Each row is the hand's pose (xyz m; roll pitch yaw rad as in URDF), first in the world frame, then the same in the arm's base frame.
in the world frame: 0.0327 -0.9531 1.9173 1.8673 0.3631 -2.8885
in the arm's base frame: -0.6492 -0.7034 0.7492 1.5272 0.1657 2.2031
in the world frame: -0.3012 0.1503 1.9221 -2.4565 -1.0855 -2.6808
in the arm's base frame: 0.1571 0.0215 1.1409 3.0158 -1.0539 -3.0621
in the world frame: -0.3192 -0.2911 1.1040 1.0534 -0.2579 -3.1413
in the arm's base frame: -0.1301 0.1451 0.2653 0.7349 -0.5018 2.1602
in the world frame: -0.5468 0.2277 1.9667 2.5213 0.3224 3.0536
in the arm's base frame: 0.1036 0.2449 1.2656 2.2673 0.0322 1.9066
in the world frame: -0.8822 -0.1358 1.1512 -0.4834 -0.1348 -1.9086
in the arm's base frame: -0.2649 0.6675 0.4940 -0.8196 0.0489 -2.9955
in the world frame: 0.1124 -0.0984 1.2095 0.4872 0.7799 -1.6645
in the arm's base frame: 0.2270 -0.1793 0.3069 -0.0331 0.9789 3.1107
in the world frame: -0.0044 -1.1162 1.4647 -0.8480 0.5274 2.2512
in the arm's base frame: -0.7500 -0.5794 0.2939 -0.8239 0.1457 1.1578
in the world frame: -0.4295 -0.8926 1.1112 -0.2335 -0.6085 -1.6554
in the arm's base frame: -0.7081 -0.0062 0.1348 -0.5285 -0.3294 -2.6215
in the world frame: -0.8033 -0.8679 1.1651 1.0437 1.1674 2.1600
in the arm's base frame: -0.8691 0.3012 0.2861 1.1256 0.7875 1.1276
